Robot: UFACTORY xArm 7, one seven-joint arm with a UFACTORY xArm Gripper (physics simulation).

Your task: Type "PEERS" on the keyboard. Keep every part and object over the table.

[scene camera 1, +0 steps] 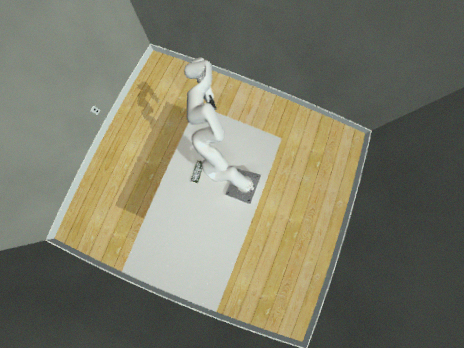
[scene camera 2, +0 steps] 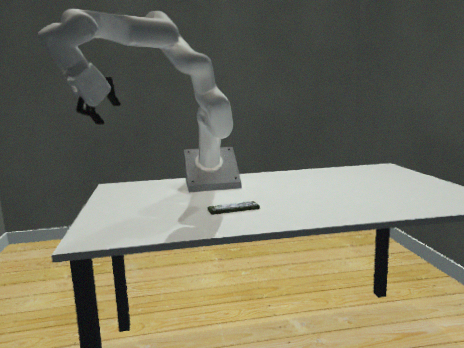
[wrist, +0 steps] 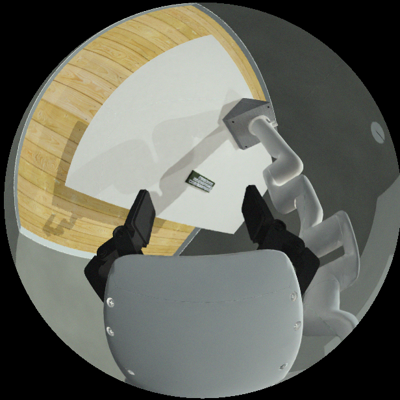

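Pixels of known places: gripper, fingertip midpoint: (scene camera 2: pixel 109 114); arm's base, link origin: (scene camera 1: pixel 245 184) (scene camera 2: pixel 209 162).
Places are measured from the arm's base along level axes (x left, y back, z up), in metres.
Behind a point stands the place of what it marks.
Observation:
A small dark green keyboard (scene camera 1: pixel 197 172) @(x 0.049, y -0.394, z -0.087 m) (scene camera 2: pixel 234 207) @(x 0.041, y -0.422, z -0.088 m) (wrist: pixel 200 181) with pale keys lies flat on the white table (scene camera 1: pixel 200 240) @(x 0.544, y -0.155, z -0.103 m) (scene camera 2: pixel 340 195) @(x 0.487, y -0.333, z -0.103 m) (wrist: pixel 175 95). The letters on its keys are too small to read. My gripper (scene camera 2: pixel 111 114) @(x -0.357, y -0.411, z 0.260 m) (wrist: pixel 197 198) is open and empty, with its two black fingers wide apart. It hangs high above the table's height, up and to the left of the keyboard in the scene camera 2 view, well apart from it. In the scene camera 1 view the gripper is partly hidden by the arm and shows beyond the table's top edge.
The arm's grey base plate (scene camera 1: pixel 237 195) @(x 0.101, y -0.021, z -0.015 m) (scene camera 2: pixel 214 179) @(x 0.011, y -0.092, z -0.059 m) (wrist: pixel 240 129) stands on the table near one long edge, behind the keyboard in the scene camera 2 view. The white arm (scene camera 1: pixel 207 150) @(x -0.037, y -0.284, z 0.434 m) (scene camera 2: pixel 135 31) @(x -0.248, y -0.482, z 0.501 m) (wrist: pixel 282 150) arches high from it. Shadows of the arm fall on the table.

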